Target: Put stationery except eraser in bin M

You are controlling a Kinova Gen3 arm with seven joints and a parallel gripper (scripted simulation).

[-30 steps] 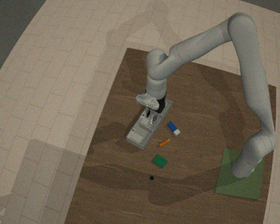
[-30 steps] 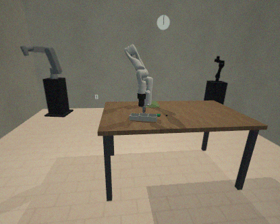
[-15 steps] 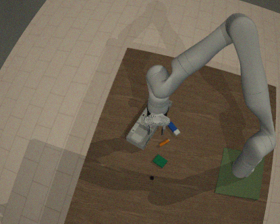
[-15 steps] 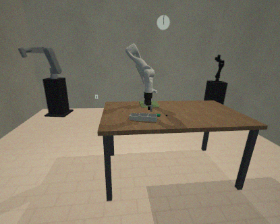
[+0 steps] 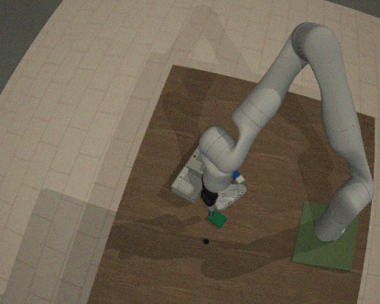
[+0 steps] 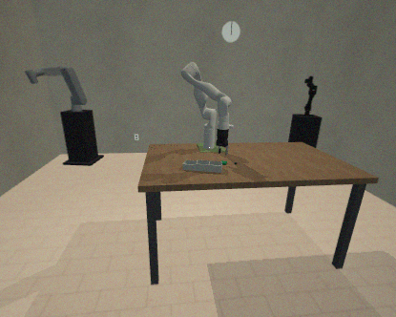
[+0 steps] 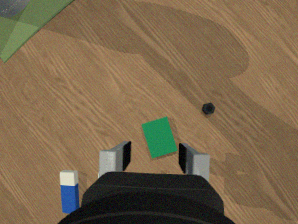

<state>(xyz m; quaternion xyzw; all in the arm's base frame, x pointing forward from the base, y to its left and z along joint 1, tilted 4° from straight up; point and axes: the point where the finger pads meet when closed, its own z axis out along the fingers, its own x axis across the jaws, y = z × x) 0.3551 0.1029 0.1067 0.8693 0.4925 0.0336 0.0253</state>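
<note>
My gripper is now 9 cm above the green notepad, 1 cm to the right of it and 1 cm past it. Also, from my hand: orange stick-like thing: 8 cm below, 7 cm to the right, 1 cm ahead; small black thing: 9 cm to the left, 9 cm below, 1 cm behind; white eraser: 15 cm to the right, 8 cm below.
</note>
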